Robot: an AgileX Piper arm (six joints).
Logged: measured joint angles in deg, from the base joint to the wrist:
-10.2, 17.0, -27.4, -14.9, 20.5, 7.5
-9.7, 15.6, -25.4, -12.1, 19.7, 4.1
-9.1, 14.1, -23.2, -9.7, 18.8, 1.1
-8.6, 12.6, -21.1, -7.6, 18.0, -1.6
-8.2, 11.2, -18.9, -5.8, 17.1, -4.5
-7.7, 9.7, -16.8, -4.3, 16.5, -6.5
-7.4, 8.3, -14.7, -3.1, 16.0, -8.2
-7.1, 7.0, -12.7, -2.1, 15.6, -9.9
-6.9, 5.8, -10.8, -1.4, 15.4, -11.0
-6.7, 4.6, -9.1, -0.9, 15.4, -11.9
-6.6, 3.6, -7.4, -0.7, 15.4, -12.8
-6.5, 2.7, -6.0, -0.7, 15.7, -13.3
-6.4, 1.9, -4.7, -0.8, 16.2, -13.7
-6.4, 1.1, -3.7, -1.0, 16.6, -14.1
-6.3, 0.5, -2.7, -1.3, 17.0, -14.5
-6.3, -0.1, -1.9, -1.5, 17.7, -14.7
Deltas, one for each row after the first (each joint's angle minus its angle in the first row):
0.5, -1.4, 2.0, 2.8, -0.8, -3.4
1.1, -2.9, 4.2, 5.2, -1.7, -6.4
1.6, -4.4, 6.3, 7.3, -2.5, -9.1
2.0, -5.8, 8.5, 9.1, -3.4, -12.0
2.5, -7.3, 10.6, 10.6, -4.0, -14.0
2.8, -8.7, 12.7, 11.8, -4.5, -15.7
3.1, -10.0, 14.7, 12.8, -4.9, -17.4
3.3, -11.2, 16.6, 13.5, -5.1, -18.5
3.5, -12.4, 18.3, 14.0, -5.1, -19.4
3.6, -13.4, 20.0, 14.2, -5.1, -20.3
3.7, -14.3, 21.4, 14.2, -4.8, -20.8
3.8, -15.1, 22.7, 14.1, -4.3, -21.2
3.8, -15.9, 23.7, 13.9, -3.9, -21.6
3.9, -16.5, 24.7, 13.6, -3.5, -22.0
3.9, -17.1, 25.5, 13.4, -2.8, -22.2

